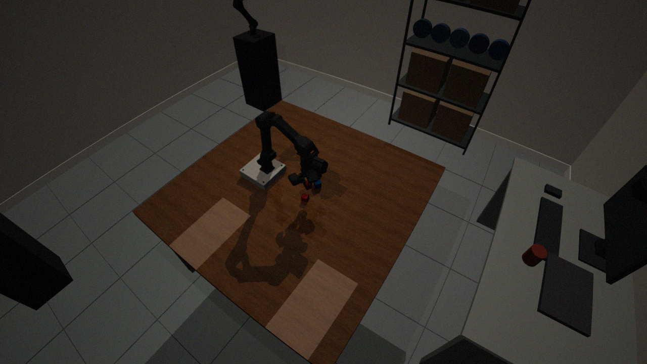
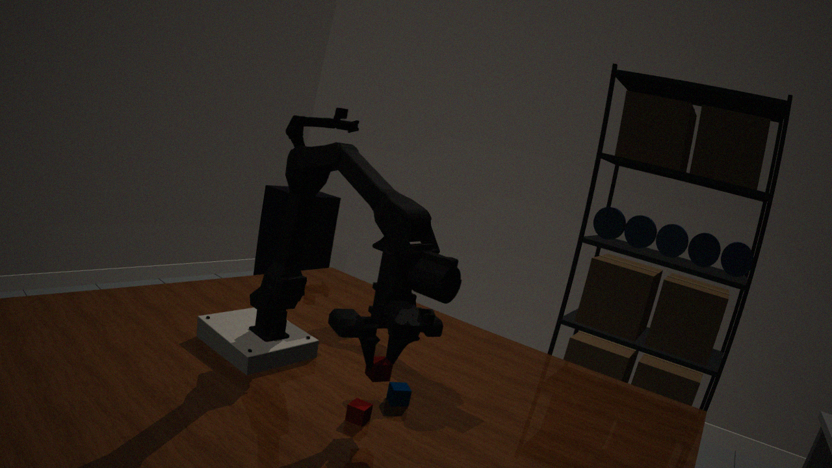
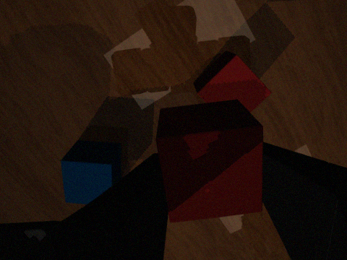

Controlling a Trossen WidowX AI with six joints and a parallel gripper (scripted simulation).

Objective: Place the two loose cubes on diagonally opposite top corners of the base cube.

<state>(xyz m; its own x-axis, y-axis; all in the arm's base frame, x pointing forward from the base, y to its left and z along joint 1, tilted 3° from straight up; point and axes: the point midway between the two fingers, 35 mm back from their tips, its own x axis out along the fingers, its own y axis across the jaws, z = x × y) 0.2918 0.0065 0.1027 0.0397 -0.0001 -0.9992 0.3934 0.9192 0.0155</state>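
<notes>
Right now the blue cube is 9 cm to the left of my gripper tip, 8 cm below it and 1 cm behind it.
</notes>
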